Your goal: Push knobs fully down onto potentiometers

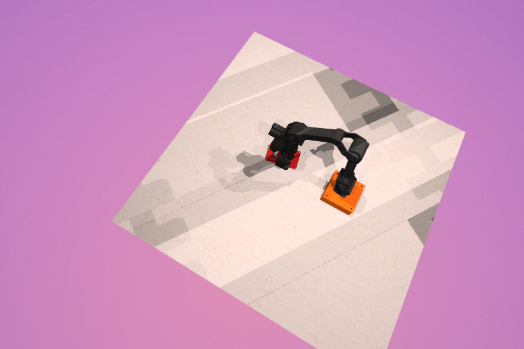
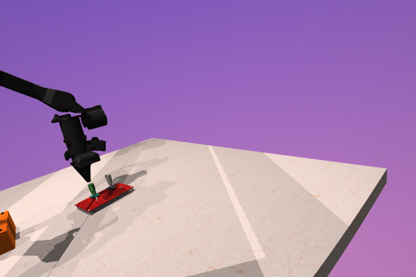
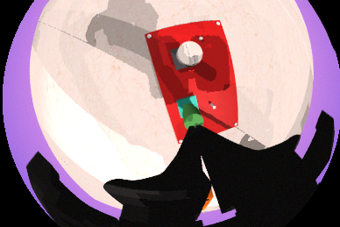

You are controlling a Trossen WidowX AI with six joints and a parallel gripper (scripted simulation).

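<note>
Right now my gripper tip is 30 mm above the green knob. From my gripper tip the other things lie so: grey knob: 60 mm ahead, 10 mm to the left, 10 mm below.
</note>
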